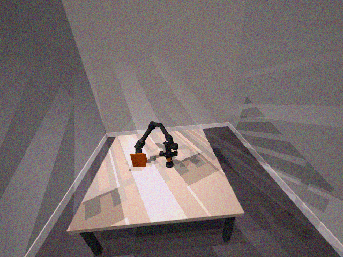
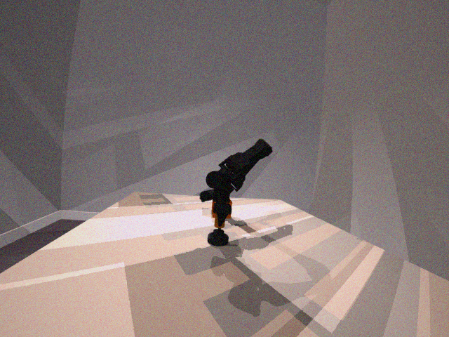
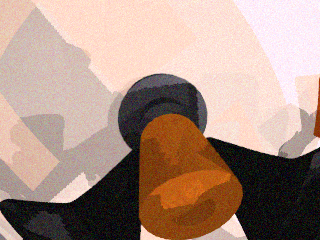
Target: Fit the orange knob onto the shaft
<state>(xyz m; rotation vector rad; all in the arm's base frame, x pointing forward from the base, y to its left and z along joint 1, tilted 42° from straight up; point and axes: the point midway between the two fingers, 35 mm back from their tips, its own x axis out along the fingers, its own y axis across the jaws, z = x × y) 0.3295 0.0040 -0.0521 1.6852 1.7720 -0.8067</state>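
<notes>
Now: the orange knob 2 cm above my gripper tip. The rest, counted from my gripper tip: pedestal: 4 cm below.
</notes>
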